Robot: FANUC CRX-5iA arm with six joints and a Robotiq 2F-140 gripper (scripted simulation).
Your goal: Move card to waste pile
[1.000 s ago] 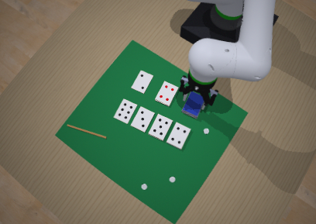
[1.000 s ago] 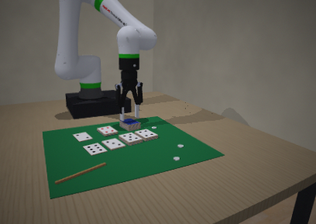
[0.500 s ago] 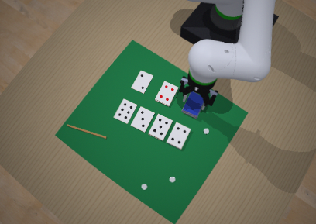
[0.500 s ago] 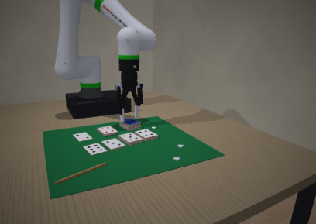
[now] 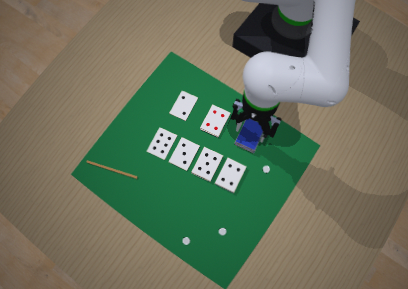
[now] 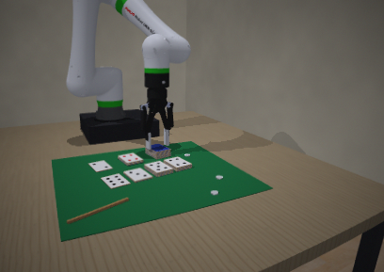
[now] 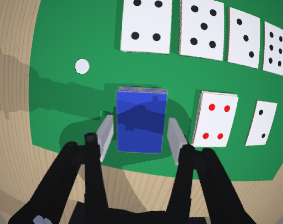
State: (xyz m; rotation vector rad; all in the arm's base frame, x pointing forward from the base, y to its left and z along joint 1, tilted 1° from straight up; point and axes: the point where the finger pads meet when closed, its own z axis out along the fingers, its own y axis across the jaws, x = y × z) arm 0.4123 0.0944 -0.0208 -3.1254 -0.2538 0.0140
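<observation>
My gripper is now 30 mm short of the two-pip card, 230 mm to the left of it and 60 mm above it. Round my hand: thin wooden stick (340 mm ahead, 290 mm to the right, 60 mm below); green mat (160 mm ahead, 90 mm to the right, 70 mm below).
</observation>
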